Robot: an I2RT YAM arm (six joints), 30 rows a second.
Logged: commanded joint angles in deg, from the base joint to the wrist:
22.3, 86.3, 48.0, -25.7, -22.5, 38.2
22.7, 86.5, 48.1, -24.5, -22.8, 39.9
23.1, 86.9, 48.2, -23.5, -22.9, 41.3
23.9, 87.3, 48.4, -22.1, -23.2, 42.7
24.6, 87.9, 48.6, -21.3, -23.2, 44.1
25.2, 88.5, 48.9, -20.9, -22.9, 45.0
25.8, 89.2, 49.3, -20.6, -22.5, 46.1
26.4, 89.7, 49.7, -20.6, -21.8, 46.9
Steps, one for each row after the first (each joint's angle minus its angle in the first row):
0.4, 0.2, 0.1, 1.2, -0.3, 1.7
0.8, 0.6, 0.2, 2.2, -0.4, 3.1
1.6, 1.0, 0.4, 3.6, -0.7, 4.5
2.3, 1.6, 0.6, 4.4, -0.7, 5.9
2.9, 2.2, 0.9, 4.8, -0.4, 6.8
3.5, 2.9, 1.3, 5.1, 0.0, 7.9
4.1, 3.4, 1.7, 5.1, 0.7, 8.7

